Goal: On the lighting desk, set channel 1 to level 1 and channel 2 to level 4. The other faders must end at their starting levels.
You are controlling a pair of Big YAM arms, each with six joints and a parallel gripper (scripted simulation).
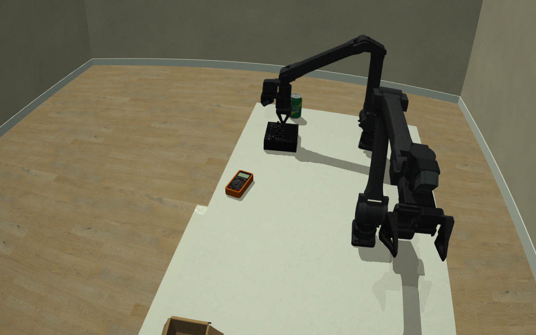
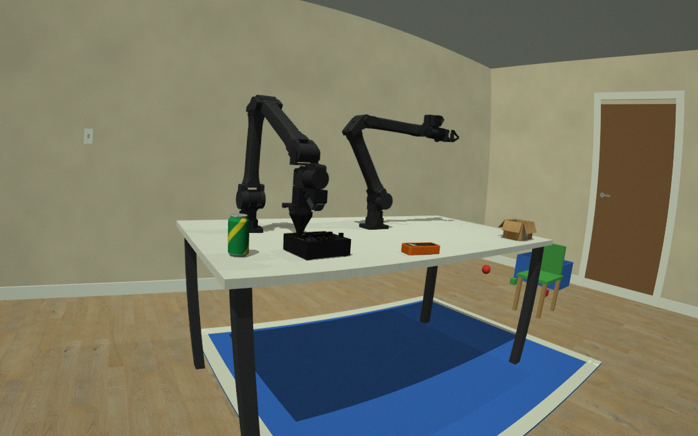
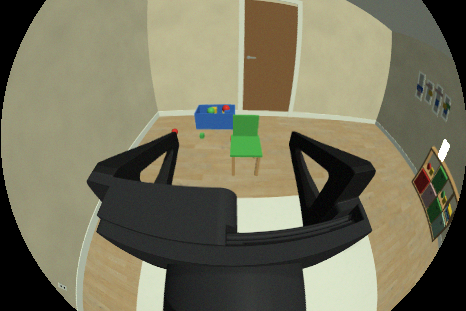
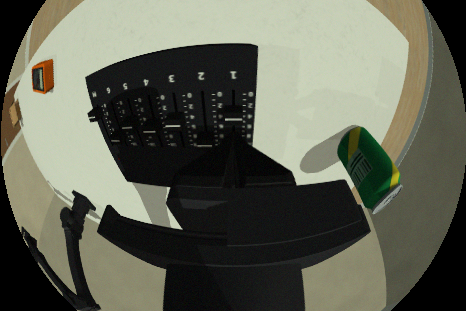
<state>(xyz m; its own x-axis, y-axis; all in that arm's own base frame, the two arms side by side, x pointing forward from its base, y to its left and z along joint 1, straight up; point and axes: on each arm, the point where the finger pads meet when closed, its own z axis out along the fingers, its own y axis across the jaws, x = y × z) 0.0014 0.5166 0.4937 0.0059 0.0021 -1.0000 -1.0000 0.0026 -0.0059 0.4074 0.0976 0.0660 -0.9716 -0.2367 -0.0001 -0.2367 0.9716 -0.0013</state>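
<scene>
Right now my right hand is 2 cm short of the channel 1 fader cap. The rest, counted from my right hand: orange multimeter 8 cm ahead, 42 cm to the left, 5 cm below; then channel 2 fader cap 2 cm to the left; then can 2 cm behind, 19 cm to the right.
</scene>
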